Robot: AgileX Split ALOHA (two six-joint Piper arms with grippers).
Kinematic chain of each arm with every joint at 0, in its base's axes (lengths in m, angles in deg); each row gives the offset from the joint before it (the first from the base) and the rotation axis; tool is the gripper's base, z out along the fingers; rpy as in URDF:
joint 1: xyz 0 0 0.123 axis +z
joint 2: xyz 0 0 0 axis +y
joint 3: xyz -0.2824 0 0.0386 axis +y
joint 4: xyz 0.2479 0 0.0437 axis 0.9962 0 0.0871
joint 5: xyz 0 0 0 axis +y
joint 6: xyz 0.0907 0 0.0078 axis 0.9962 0 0.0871
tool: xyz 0 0 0 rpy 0 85 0
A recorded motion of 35 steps. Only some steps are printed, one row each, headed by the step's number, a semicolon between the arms.
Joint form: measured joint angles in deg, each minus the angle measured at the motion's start. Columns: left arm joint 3, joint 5, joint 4, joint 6, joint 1, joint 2; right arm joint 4, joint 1, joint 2, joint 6, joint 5, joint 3.
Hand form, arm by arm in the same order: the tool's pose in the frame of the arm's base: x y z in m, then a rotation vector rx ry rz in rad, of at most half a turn. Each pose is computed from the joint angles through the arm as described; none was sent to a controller.
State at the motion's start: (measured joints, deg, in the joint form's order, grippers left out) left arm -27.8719 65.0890 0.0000 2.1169 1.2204 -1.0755; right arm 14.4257 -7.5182 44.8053 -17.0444 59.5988 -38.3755
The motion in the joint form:
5: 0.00 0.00 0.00 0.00 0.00 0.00; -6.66 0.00 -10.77 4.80 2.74 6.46
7: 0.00 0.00 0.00 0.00 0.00 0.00; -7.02 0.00 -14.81 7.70 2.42 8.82
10: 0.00 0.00 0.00 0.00 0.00 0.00; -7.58 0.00 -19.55 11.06 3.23 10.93
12: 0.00 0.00 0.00 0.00 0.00 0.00; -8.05 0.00 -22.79 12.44 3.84 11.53
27: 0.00 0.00 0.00 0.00 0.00 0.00; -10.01 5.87 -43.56 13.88 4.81 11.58
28: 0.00 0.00 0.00 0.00 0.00 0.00; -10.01 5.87 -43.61 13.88 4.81 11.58
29: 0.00 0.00 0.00 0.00 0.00 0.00; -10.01 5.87 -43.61 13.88 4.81 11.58
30: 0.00 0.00 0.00 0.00 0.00 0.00; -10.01 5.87 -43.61 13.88 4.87 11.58
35: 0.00 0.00 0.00 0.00 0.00 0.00; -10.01 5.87 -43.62 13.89 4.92 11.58
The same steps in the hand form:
5: -0.0094 -0.0002 0.2673 0.0165 2.1144 0.0347; 0.0837 -0.0001 0.2698 -0.0678 2.5929 0.0541
7: -0.0094 -0.0002 0.2673 0.0165 2.1144 0.0347; 0.0725 0.0009 0.2633 -0.0058 2.5612 0.0576
10: -0.0094 -0.0002 0.2673 0.0165 2.1144 0.0347; 0.0591 0.0019 0.2569 0.0614 2.5313 0.0630
12: -0.0094 -0.0002 0.2673 0.0165 2.1144 0.0347; 0.0506 0.0025 0.2562 0.0848 2.4968 0.0574
27: -0.0094 -0.0002 0.2673 0.0165 2.1144 0.0347; -0.0011 0.0064 0.2635 -0.0326 2.1591 0.0458
28: -0.0094 -0.0002 0.2673 0.0165 2.1144 0.0347; -0.0012 0.0064 0.2635 -0.0327 2.1582 0.0458
29: -0.0094 -0.0002 0.2673 0.0165 2.1144 0.0347; -0.0012 0.0064 0.2635 -0.0327 2.1582 0.0458
30: -0.0094 -0.0002 0.2673 0.0165 2.1144 0.0347; -0.0013 0.0064 0.2634 -0.0327 2.1592 0.0458
35: -0.0094 -0.0002 0.2673 0.0165 2.1144 0.0347; -0.0013 0.0064 0.2633 -0.0326 2.1599 0.0460

